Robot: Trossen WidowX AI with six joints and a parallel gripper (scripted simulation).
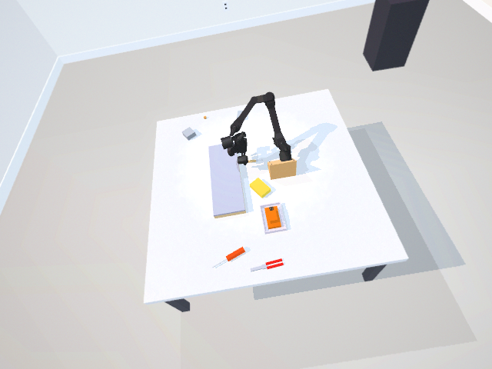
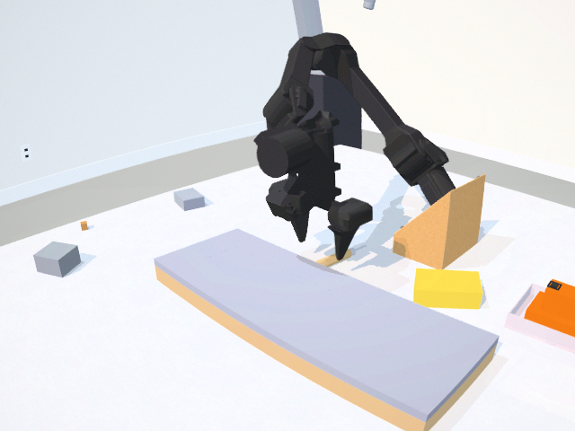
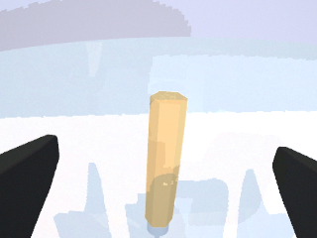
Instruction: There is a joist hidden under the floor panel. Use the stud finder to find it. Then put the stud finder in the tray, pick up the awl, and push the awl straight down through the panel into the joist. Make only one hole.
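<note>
Right now the awl is 60 mm behind my gripper tip and 30 mm below it. From my gripper tip the other things lie so: orange stud finder (120 mm behind, 400 mm to the left, 20 mm above); yellow block (70 mm behind, 220 mm to the left, 20 mm below); pale pink tray (120 mm behind, 420 mm to the left, 20 mm below).
</note>
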